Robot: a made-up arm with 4 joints.
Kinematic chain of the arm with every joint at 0, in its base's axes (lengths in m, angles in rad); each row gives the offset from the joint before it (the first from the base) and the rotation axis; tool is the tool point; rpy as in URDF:
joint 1: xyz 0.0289 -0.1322 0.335 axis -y
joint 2: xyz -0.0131 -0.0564 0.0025 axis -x
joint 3: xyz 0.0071 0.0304 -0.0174 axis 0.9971 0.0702 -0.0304
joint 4: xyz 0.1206 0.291 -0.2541 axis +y
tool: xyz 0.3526 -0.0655 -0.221 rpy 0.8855 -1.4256 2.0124
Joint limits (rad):
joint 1: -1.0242..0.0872
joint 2: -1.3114..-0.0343
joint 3: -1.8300..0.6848
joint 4: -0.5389..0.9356
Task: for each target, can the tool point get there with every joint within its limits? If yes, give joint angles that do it. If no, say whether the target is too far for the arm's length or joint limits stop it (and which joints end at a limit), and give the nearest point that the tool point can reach.
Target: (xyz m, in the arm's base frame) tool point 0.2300 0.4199 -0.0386
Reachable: yes | joints -0.8656 -0.9974 -0.0051 0.2055
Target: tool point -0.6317 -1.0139 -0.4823
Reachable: no: too far | nearest point -0.3087 -0.6091 -0.1345 | short by 0.624 m
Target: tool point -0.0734 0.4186 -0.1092
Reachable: yes | joints -0.7170 -0.2576 0.3865 0.7373
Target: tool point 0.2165 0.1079 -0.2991
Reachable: yes | joints -0.1173 -0.9730 -0.9117 0.7646
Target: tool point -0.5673 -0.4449 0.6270
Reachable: no: joint limits stop it (at a limit: joint 1, joint 2, joint 4) | nearest point -0.3778 -0.5394 -0.1386 | short by 0.794 m
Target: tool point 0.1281 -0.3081 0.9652
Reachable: no: joint limits stop it (at a limit: joint 1, joint 2, joint 3, joint 4) | nearest point 0.5259 0.0090 0.7119 | short by 0.568 m
